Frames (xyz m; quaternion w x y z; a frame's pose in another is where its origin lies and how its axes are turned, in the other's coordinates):
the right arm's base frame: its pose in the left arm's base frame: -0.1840 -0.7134 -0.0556 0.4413 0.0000 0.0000 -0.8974
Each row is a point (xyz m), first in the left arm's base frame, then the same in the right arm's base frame.
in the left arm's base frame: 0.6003 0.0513 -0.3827
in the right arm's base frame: -1.0845 0.1543 -0.3271
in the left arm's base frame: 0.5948 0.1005 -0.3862
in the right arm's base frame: -1.1201 0.1199 -0.3306
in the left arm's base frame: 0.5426 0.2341 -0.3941
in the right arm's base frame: -1.1940 -0.0030 -0.3385
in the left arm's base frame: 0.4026 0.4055 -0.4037
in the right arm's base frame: -1.2443 -0.2185 -0.3481
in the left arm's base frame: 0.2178 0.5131 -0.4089
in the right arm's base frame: -1.2167 -0.4306 -0.3533
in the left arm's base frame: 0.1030 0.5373 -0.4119
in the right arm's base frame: -1.1658 -0.5363 -0.3563
